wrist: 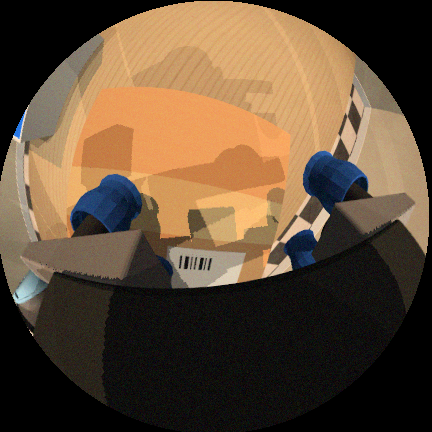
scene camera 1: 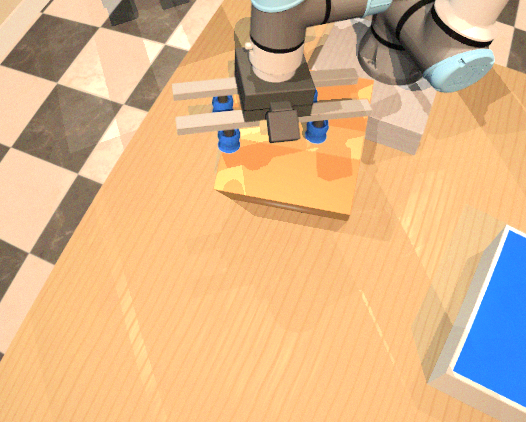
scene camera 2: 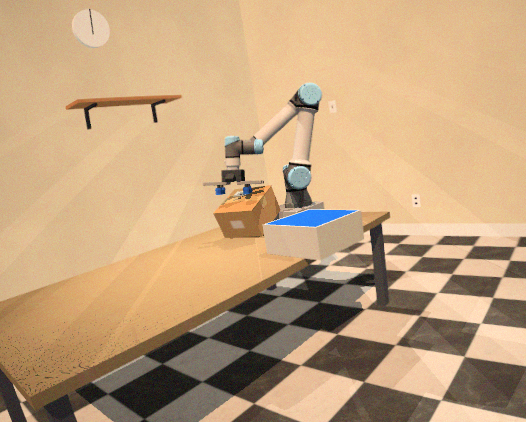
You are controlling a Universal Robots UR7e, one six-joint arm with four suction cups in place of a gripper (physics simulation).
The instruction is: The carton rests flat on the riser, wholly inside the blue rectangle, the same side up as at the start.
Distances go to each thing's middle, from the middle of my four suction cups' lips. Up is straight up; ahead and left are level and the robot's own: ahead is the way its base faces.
Labels:
Right now my suction cup is 30 mm past the carton point(scene camera 1: 319, 179), 40 mm to the right of it and 110 mm above it. Also, from my suction cup: riser point(scene camera 1: 474, 367) 230 mm ahead, 510 mm to the left, 170 mm below.

